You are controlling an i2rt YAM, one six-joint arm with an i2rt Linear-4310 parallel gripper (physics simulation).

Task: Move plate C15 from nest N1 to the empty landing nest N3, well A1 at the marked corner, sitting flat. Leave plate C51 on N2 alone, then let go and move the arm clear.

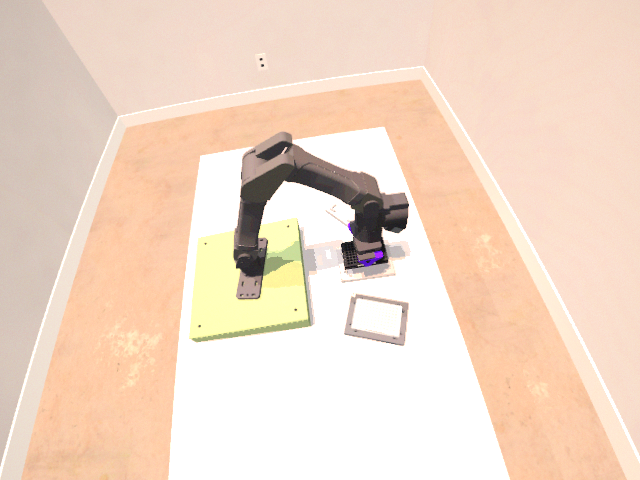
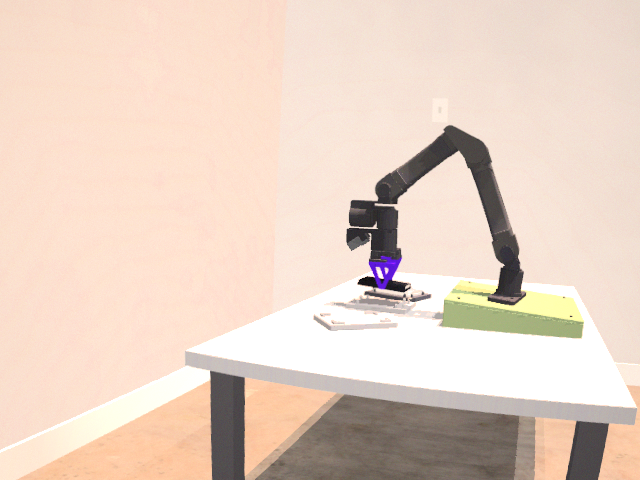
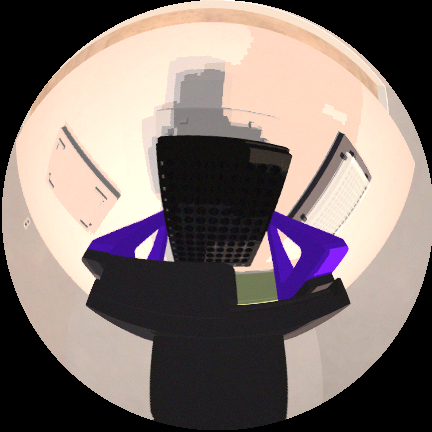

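My gripper (image 1: 370, 259) (image 2: 383, 282) (image 3: 217, 214) is shut on black well plate C15 (image 1: 350, 254) (image 2: 368, 281) (image 3: 219, 189), its purple fingers gripping the plate's two long sides. The plate hangs level a little above the white landing nest N3 (image 1: 372, 275) (image 2: 361, 305) (image 3: 193, 120), which lies in its shadow. Nest N1 (image 1: 335, 210) (image 2: 353, 321) (image 3: 76, 177) is a bare white slab. White plate C51 (image 1: 377, 316) (image 3: 342, 189) sits in the grey frame of nest N2 (image 1: 351, 316) (image 2: 419, 296) (image 3: 322, 169).
The arm stands on a pale green base slab (image 1: 248, 310) (image 2: 511, 314) (image 3: 255, 287) beside the nests. All of it rests on a white table (image 1: 335, 413) (image 2: 413, 371). N1 and N2 flank N3 closely on either side.
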